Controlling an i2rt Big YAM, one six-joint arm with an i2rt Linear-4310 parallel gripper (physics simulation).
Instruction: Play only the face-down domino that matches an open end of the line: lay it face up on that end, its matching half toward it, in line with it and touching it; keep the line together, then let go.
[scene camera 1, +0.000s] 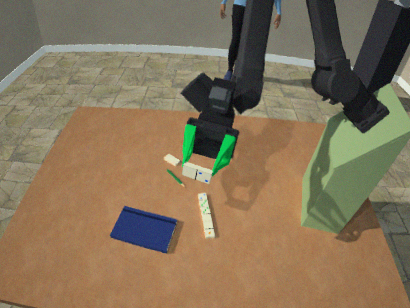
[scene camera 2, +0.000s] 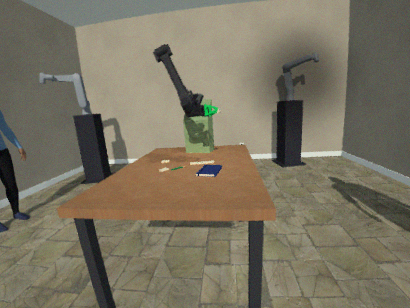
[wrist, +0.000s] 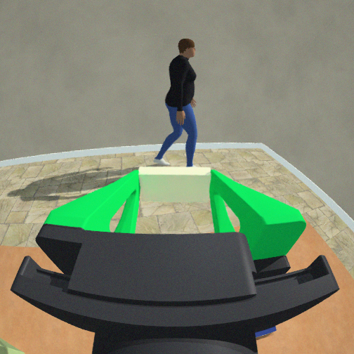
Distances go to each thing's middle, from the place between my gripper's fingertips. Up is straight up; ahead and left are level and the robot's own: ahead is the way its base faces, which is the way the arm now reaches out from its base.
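Scene:
That is the blue book (scene camera 1: 152, 231) I am seeing, 120 mm ahead of my hand and 90 mm to the right of it, and it lies 330 mm below my hand.

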